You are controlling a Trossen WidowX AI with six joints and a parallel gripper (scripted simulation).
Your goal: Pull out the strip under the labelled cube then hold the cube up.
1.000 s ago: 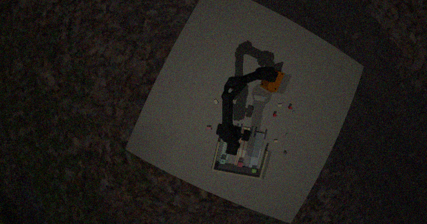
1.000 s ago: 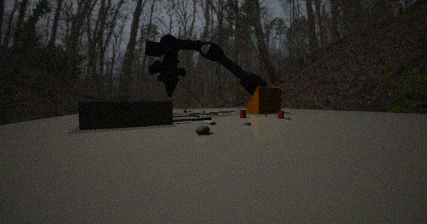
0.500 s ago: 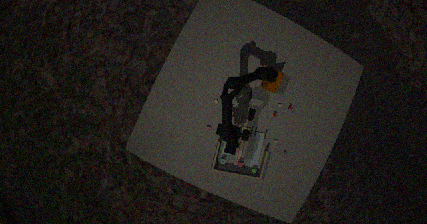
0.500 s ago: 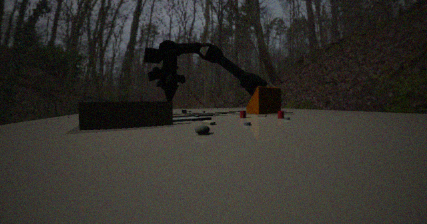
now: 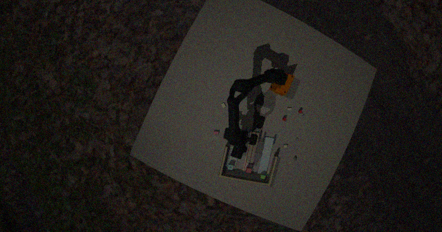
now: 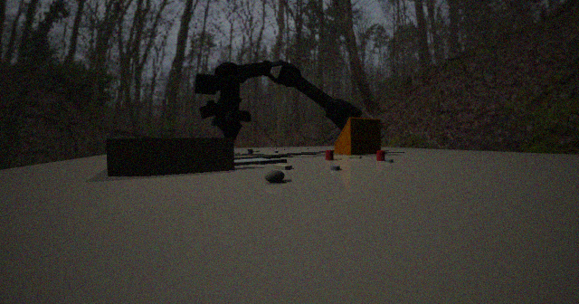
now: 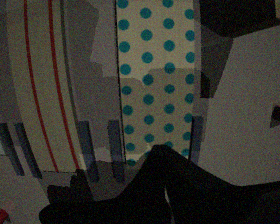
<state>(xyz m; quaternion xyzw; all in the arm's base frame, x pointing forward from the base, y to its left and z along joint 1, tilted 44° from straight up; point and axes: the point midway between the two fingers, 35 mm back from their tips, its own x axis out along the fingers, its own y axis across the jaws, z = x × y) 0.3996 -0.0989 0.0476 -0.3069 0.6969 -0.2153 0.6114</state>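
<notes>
Right now the red-lined strip is 7 cm ahead of my gripper tip, 11 cm to the left of it and 2 cm below it. The rest, counted from my gripper tip: grey pebble 1 cm ahead, 40 cm to the left, 2 cm below.
</notes>
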